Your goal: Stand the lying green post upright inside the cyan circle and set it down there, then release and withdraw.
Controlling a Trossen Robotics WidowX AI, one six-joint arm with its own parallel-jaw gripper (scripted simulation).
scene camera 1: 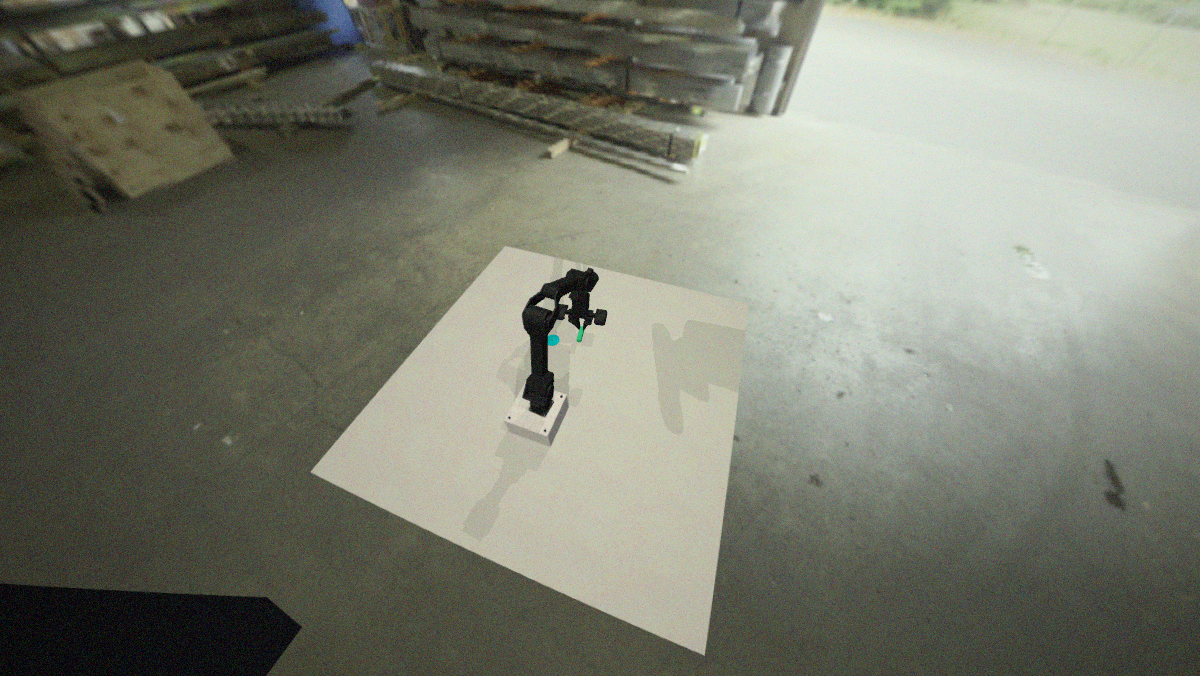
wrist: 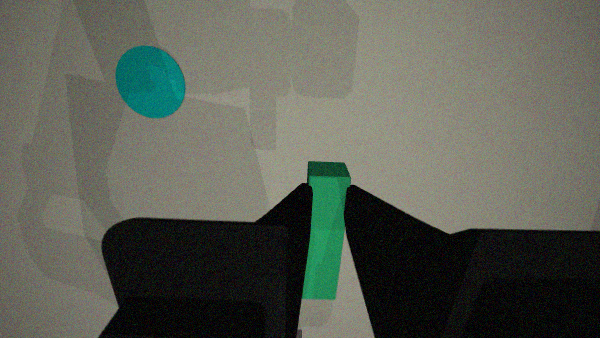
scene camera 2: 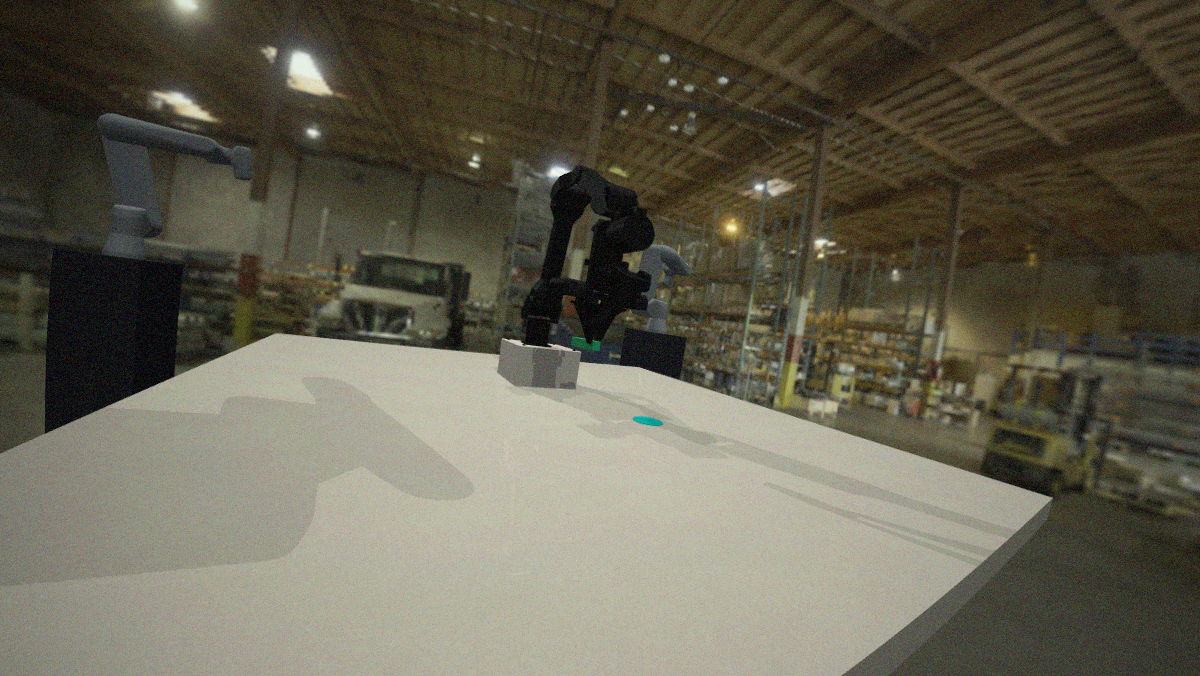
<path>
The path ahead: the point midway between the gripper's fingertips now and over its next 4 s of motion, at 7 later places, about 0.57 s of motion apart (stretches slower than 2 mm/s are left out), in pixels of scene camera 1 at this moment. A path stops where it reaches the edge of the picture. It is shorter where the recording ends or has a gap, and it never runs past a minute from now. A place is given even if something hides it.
My gripper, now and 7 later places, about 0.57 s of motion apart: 581, 329; 570, 323; 556, 318; 548, 316; 548, 316; 548, 315; 549, 313; 550, 312
</path>
